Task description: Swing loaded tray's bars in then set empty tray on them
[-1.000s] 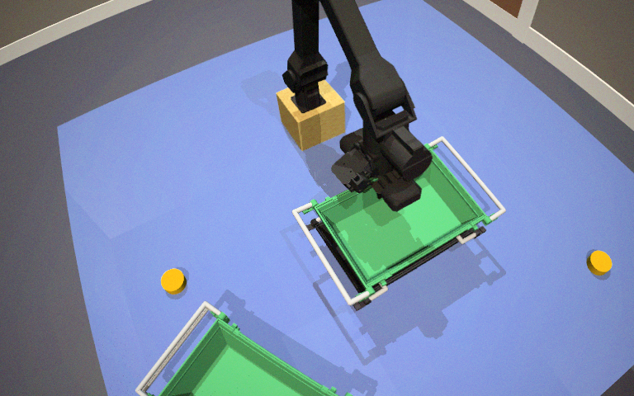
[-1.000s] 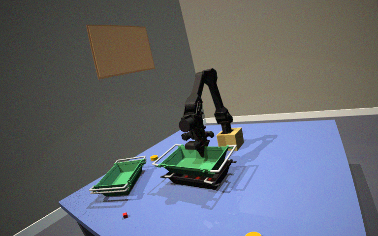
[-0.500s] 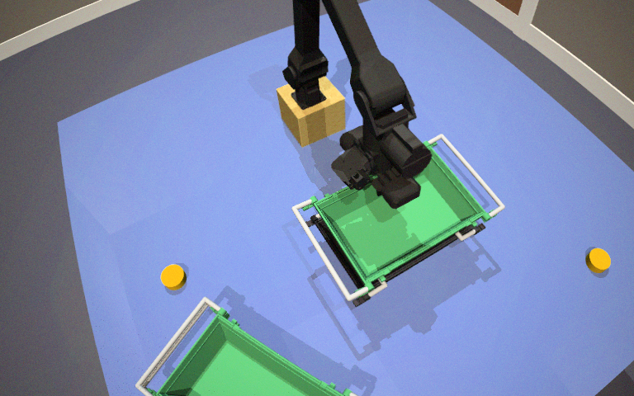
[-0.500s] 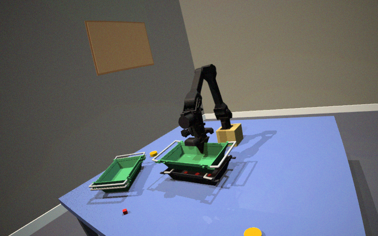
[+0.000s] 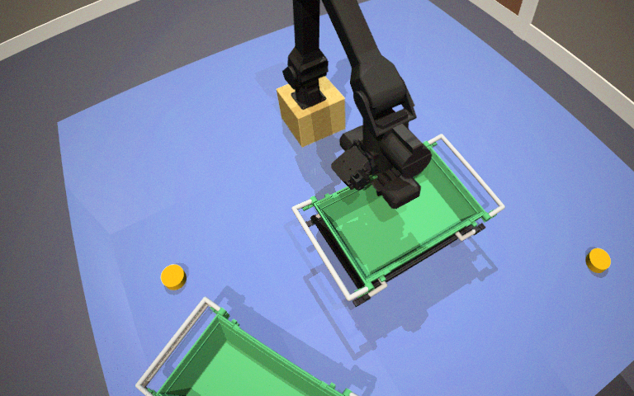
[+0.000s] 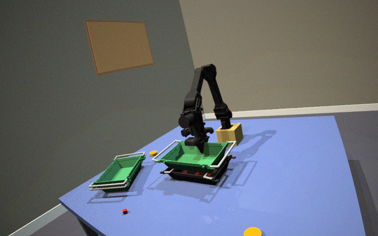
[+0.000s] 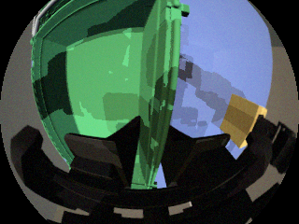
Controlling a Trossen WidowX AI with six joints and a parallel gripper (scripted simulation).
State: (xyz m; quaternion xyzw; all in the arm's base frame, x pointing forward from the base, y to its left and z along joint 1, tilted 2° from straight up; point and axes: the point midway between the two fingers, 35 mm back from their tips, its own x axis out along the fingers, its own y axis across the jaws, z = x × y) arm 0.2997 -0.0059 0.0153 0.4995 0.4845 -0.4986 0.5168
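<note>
The green tray is 80 mm ahead of my gripper tip and 30 mm above it. From my gripper tip the other things lie so: red block (420 mm ahead, 150 mm to the right, 80 mm below).
</note>
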